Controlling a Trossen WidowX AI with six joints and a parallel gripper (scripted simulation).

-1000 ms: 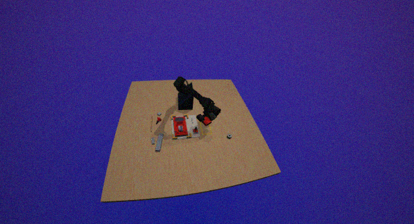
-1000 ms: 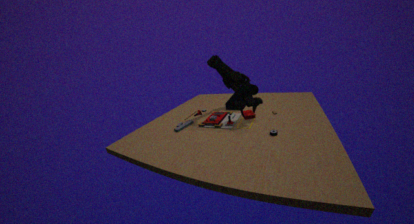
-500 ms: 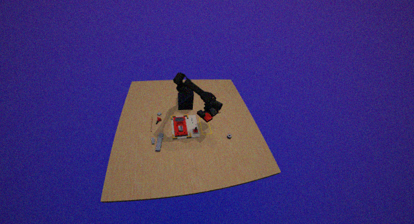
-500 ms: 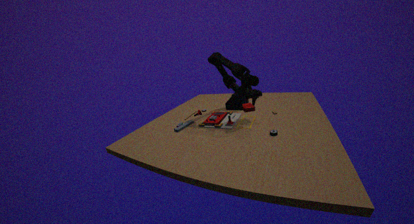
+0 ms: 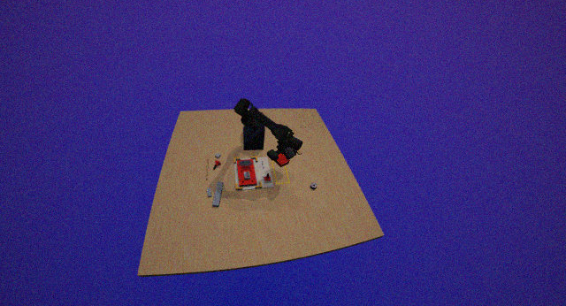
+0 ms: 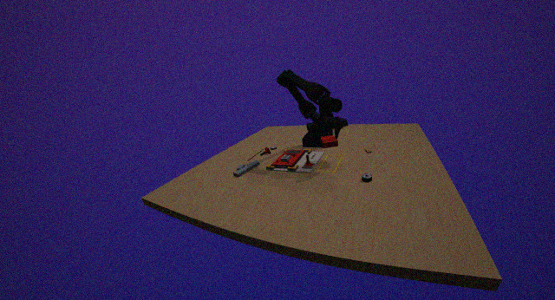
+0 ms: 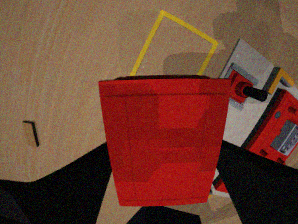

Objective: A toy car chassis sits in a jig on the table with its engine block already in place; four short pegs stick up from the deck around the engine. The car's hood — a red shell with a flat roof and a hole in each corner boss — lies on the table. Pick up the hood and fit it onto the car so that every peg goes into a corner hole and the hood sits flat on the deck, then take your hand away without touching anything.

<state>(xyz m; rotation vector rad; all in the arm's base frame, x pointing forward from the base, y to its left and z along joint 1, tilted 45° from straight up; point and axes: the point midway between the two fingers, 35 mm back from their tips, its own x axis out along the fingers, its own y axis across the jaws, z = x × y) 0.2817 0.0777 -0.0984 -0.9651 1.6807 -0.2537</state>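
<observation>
My gripper tip is 190 mm to the left of the white jig, 90 mm above it and 20 mm short of it. Also, from my gripper tip: small wheel 190 mm to the left, 160 mm ahead, 90 mm below; grey bar 390 mm to the right, 160 mm ahead, 90 mm below; red hood 10 mm above.
</observation>
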